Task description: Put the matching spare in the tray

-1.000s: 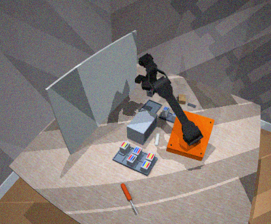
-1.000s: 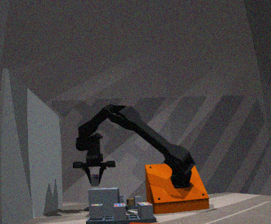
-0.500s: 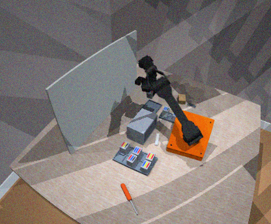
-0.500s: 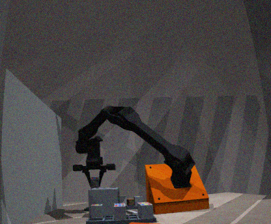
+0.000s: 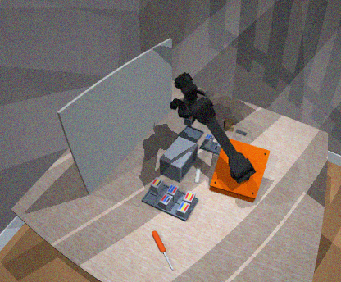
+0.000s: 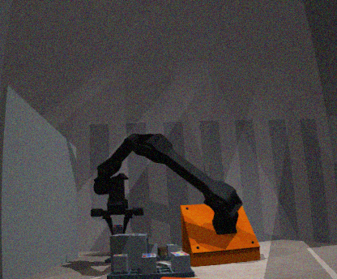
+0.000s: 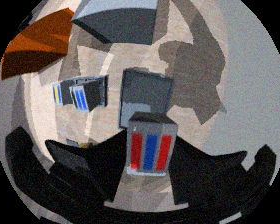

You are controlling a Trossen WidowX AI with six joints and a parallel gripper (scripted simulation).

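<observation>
Now: gripper tip 10 mm past the dark grey tray, 10 mm to the right of it and 80 mm above it. Round my gripper tip: brown block 180 mm behind, 150 mm to the right, 70 mm below; then mounted unit 30 mm behind, 220 mm to the left, 40 mm below; then blue-striped spare 110 mm behind, 30 mm to the left, 40 mm below.
</observation>
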